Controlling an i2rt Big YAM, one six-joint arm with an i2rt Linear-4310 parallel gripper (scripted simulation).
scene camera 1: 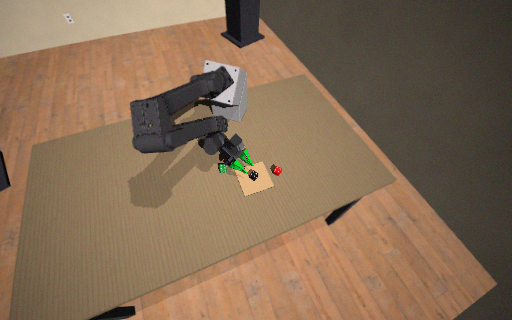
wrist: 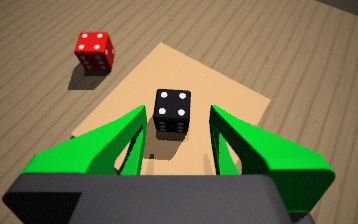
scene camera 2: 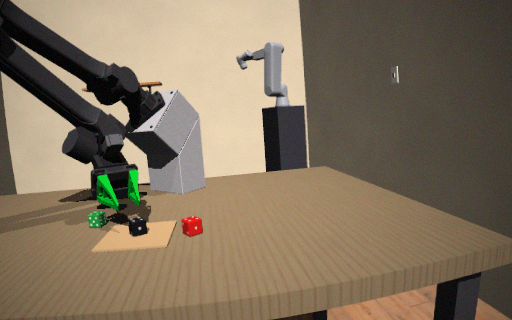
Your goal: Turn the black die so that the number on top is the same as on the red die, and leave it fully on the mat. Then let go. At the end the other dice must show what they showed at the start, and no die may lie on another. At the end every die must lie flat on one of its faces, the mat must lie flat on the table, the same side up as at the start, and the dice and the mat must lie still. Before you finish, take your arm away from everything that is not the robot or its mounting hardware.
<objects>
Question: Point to a black die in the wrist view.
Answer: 171, 113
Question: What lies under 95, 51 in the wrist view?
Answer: A red die.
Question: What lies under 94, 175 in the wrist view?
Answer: My gripper.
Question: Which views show the tan mat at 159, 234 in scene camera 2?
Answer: Scene camera 1, the wrist view and scene camera 2: all of them.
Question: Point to a tan mat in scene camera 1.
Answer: At 263, 182
</objects>
